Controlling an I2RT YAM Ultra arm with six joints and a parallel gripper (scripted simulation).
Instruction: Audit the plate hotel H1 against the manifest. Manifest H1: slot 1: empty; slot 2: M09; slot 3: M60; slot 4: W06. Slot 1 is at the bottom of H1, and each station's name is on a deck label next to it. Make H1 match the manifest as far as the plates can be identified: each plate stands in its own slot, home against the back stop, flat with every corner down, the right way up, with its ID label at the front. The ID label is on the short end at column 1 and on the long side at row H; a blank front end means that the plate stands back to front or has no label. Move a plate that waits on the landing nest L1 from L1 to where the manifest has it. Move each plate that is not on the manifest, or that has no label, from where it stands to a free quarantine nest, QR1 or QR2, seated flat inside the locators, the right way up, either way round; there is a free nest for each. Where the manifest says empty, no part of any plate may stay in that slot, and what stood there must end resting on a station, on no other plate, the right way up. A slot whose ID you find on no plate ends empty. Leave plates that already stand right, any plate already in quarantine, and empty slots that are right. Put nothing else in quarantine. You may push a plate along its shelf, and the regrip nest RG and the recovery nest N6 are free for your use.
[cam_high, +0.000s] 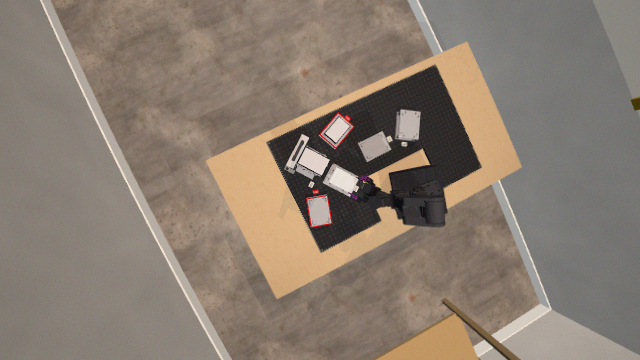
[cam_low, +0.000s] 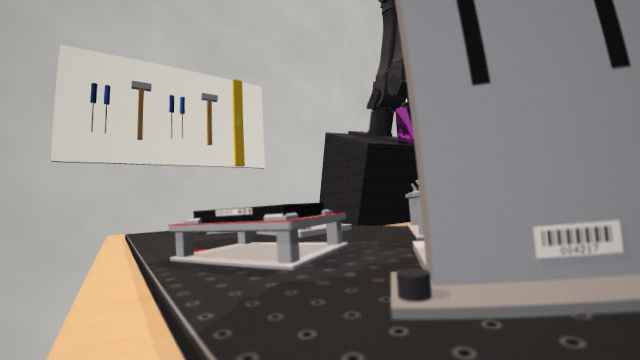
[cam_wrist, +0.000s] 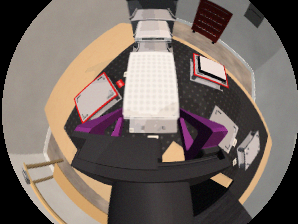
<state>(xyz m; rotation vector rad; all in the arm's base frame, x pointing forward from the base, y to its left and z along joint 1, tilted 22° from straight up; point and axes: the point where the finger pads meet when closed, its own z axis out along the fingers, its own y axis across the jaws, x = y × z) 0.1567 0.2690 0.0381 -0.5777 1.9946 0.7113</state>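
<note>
My hand is 40 mm to the right of the white well plate and 40 mm short of it. Round my hand: plate hotel H1: 240 mm ahead, 200 mm to the left; red-rimmed nest: 210 mm to the left, 120 mm below, 70 mm behind; black-sided plate: 300 mm ahead, 110 mm below, 60 mm to the right.
</note>
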